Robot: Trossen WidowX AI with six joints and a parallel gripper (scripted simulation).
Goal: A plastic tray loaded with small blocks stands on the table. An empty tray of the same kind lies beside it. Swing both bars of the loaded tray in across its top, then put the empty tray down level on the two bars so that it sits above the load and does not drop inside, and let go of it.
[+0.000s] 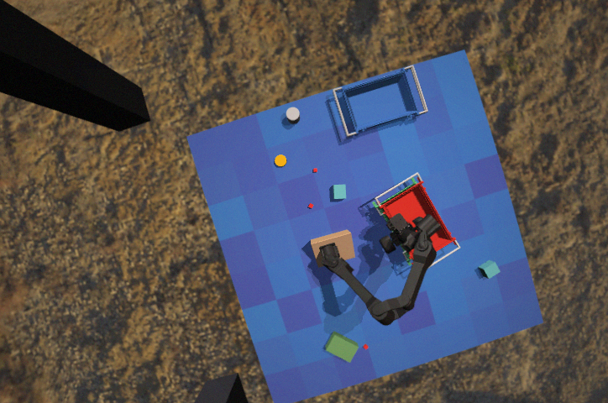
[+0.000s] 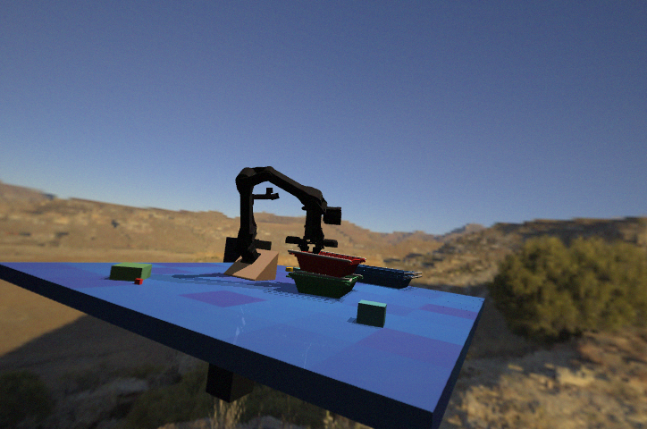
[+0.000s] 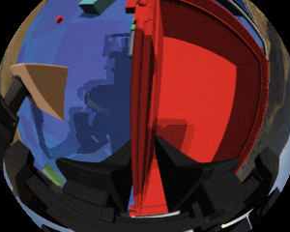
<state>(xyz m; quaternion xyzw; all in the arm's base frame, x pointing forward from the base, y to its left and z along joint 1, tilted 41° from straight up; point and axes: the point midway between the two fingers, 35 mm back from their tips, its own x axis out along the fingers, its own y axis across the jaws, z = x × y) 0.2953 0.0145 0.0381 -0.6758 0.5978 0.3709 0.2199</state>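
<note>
Right now the red tray is 8 cm ahead of my gripper tip, 2 cm to the left of it and 3 cm above it. Round my gripper tip: small red block 6 cm ahead, 1 cm to the left, 7 cm below; then small red cube 26 cm behind, 47 cm to the right, 8 cm below; then green block 36 cm behind, 43 cm to the right, 6 cm below.
</note>
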